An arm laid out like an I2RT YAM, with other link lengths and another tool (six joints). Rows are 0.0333 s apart.
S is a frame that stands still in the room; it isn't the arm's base.
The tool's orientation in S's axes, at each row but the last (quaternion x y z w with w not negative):
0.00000 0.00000 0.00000 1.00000
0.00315 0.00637 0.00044 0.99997
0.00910 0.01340 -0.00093 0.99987
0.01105 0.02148 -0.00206 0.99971
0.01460 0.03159 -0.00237 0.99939
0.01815 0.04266 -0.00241 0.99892
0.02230 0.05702 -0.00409 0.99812
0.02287 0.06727 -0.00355 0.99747
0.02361 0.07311 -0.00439 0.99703
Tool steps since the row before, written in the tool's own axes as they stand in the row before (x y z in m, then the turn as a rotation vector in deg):
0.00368 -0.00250 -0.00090 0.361 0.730 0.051
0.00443 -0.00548 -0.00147 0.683 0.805 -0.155
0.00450 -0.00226 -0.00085 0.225 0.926 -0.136
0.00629 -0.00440 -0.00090 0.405 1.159 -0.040
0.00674 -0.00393 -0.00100 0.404 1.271 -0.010
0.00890 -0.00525 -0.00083 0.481 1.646 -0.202
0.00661 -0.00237 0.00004 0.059 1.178 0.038
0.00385 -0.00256 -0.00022 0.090 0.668 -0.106
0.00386 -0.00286 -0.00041 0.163 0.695 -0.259
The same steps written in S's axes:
0.00368 -0.00250 -0.00090 0.361 0.730 0.051
0.00442 -0.00547 -0.00156 0.680 0.807 -0.159
0.00447 -0.00225 -0.00101 0.223 0.928 -0.125
0.00623 -0.00440 -0.00127 0.408 1.158 -0.032
0.00664 -0.00392 -0.00154 0.410 1.269 0.001
0.00876 -0.00525 -0.00178 0.473 1.651 -0.183
0.00655 -0.00241 -0.00082 0.076 1.175 0.083
0.00376 -0.00256 -0.00085 0.082 0.672 -0.087
0.00372 -0.00286 -0.00110 0.132 0.706 -0.247

